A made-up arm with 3 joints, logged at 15 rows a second.
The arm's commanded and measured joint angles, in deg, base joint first. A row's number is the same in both.
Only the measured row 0 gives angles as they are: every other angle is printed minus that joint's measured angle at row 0.
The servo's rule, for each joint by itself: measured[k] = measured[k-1] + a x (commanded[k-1-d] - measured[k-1]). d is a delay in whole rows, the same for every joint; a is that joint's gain. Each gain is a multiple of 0.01, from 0.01 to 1. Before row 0 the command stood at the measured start. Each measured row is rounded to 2 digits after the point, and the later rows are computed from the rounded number. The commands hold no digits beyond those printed.
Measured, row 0:
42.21, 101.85, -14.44
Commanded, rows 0 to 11:
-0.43, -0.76, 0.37
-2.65, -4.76, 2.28
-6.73, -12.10, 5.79
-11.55, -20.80, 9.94
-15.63, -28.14, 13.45
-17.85, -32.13, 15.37
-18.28, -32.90, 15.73
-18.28, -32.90, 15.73
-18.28, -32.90, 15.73
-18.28, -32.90, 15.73
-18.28, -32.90, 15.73
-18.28, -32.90, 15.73
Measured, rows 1 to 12:
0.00, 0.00, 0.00
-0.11, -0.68, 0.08
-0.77, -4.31, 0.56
-2.32, -11.24, 1.71
-4.72, -19.75, 3.52
-7.56, -27.22, 5.70
-10.24, -31.59, 7.83
-12.33, -32.76, 9.57
-13.88, -32.88, 10.93
-15.02, -32.90, 11.99
-15.87, -32.90, 12.81
-16.50, -32.90, 13.45
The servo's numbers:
d 1
a 0.26 0.89 0.22

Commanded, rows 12 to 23:
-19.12, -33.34, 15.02
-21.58, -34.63, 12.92
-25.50, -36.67, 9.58
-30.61, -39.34, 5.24
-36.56, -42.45, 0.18
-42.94, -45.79, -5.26
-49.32, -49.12, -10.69
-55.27, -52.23, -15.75
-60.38, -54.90, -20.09
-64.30, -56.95, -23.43
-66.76, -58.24, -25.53
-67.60, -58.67, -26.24
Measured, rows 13 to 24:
-16.96, -32.90, 13.95
-17.52, -33.29, 14.19
-18.58, -34.48, 13.91
-20.38, -36.43, 12.96
-23.04, -39.02, 11.26
-26.56, -42.07, 8.82
-30.82, -45.38, 5.72
-35.63, -48.71, 2.11
-40.74, -51.84, -1.82
-45.85, -54.56, -5.84
-50.65, -56.69, -9.71
-54.84, -58.07, -13.19

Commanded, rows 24 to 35:
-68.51, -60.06, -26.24
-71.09, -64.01, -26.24
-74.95, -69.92, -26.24
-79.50, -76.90, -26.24
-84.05, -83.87, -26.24
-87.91, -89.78, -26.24
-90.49, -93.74, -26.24
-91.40, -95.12, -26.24
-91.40, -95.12, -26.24
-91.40, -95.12, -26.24
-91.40, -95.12, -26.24
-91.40, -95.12, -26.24
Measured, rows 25 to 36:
-58.16, -58.60, -16.06
-60.85, -59.90, -18.30
-63.51, -63.56, -20.05
-66.48, -69.22, -21.41
-69.87, -76.06, -22.47
-73.56, -83.01, -23.30
-77.29, -89.04, -23.95
-80.72, -93.22, -24.45
-83.50, -94.91, -24.84
-85.55, -95.10, -25.15
-87.07, -95.12, -25.39
-88.20, -95.12, -25.58

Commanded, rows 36 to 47:
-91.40, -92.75, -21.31
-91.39, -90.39, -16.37
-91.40, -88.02, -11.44
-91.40, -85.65, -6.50
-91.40, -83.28, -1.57
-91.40, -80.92, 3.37
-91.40, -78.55, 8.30
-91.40, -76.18, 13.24
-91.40, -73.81, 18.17
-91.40, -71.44, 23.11
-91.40, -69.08, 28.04
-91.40, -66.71, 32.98
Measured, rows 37 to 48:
-89.03, -95.12, -25.73
-89.65, -93.01, -24.76
-90.10, -90.68, -22.91
-90.44, -88.31, -20.39
-90.69, -85.94, -17.33
-90.87, -83.57, -13.86
-91.01, -81.21, -10.07
-91.11, -78.84, -6.03
-91.19, -76.47, -1.79
-91.24, -74.10, 2.60
-91.28, -71.73, 7.11
-91.31, -69.37, 11.71

